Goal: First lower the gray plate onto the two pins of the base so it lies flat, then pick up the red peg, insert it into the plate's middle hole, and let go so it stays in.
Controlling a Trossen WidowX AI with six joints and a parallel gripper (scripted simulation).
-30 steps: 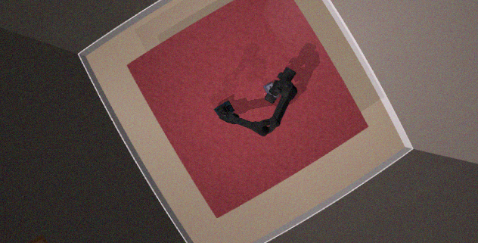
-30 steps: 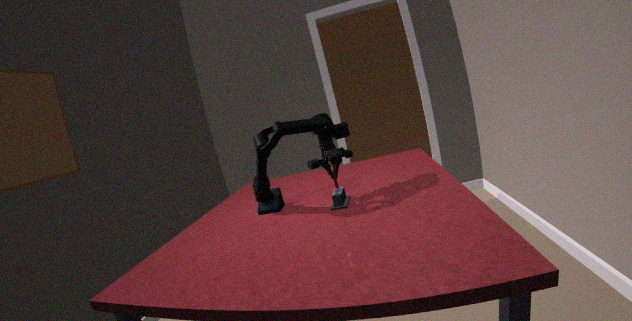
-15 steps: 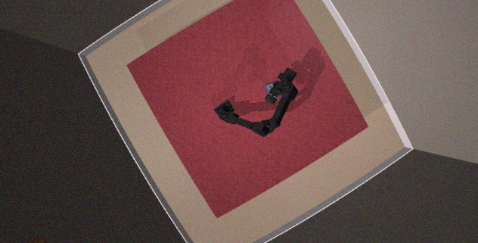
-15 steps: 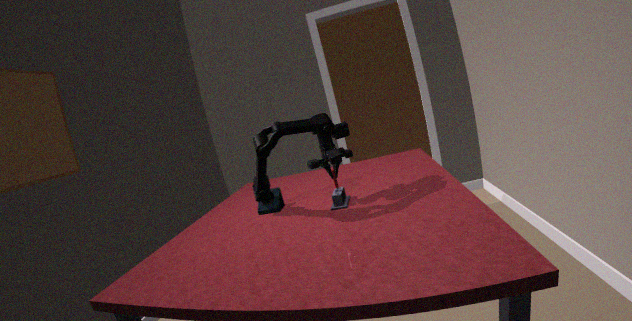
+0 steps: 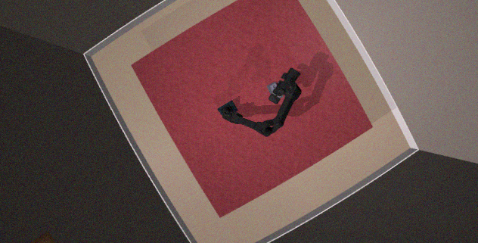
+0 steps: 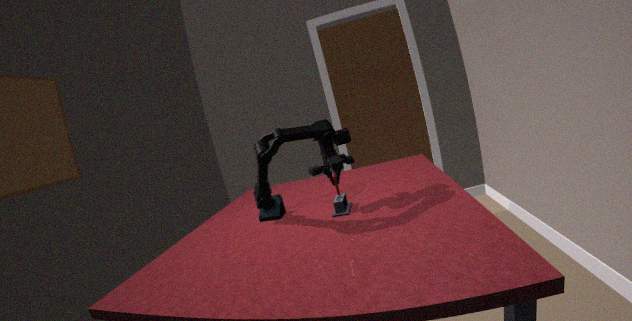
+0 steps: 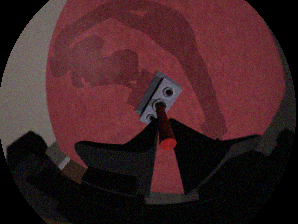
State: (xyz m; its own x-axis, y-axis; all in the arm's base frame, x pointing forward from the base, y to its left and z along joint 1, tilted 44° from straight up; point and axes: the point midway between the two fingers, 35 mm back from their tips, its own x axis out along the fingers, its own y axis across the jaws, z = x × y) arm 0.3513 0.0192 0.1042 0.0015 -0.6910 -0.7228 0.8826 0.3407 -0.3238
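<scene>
Now: the gray plate 70 mm below my gripper tip. The rest, counted from my gripper tip: red peg: right at my gripper tip; then base: 110 mm below.
</scene>
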